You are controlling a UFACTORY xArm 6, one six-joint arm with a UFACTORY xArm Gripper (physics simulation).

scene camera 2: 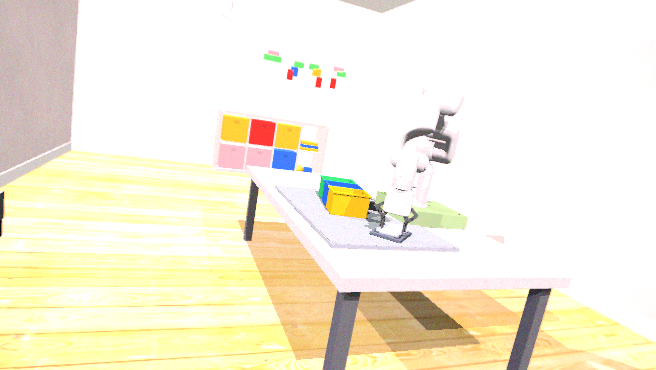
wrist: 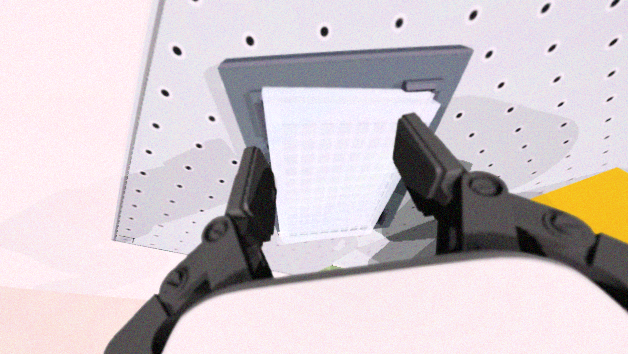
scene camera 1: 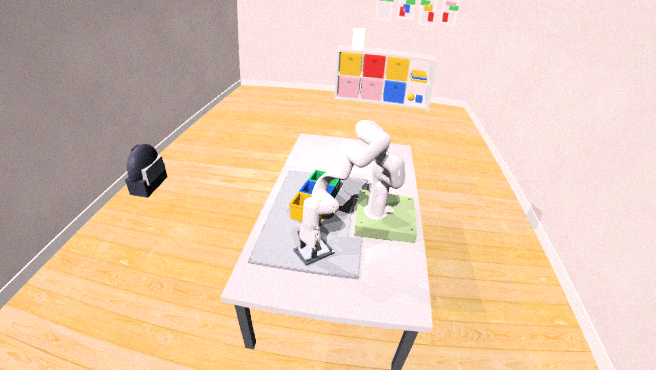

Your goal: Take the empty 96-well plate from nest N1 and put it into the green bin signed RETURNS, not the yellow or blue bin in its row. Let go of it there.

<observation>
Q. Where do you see a dark grey nest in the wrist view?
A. At 386,68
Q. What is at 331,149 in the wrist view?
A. A white 96-well plate.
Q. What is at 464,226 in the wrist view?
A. The gripper.
</observation>
